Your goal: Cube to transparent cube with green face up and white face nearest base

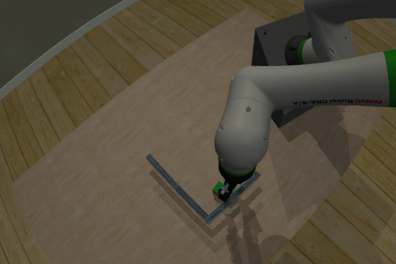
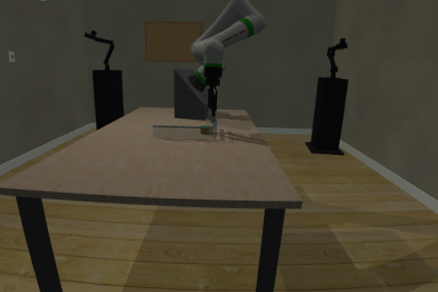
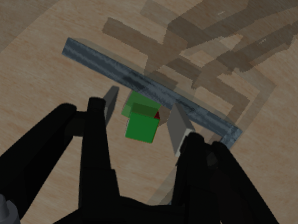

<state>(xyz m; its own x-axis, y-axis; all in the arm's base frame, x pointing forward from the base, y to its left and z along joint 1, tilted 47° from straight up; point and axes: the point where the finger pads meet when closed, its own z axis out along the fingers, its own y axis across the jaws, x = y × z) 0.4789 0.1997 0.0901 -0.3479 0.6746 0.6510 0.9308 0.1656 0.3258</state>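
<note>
Right now my hand is 1 cm short of the wall, 2 cm to the right of it and 5 cm above it. From my hand the other things lie so: transparent cube (1 cm to the right, 7 cm below).
</note>
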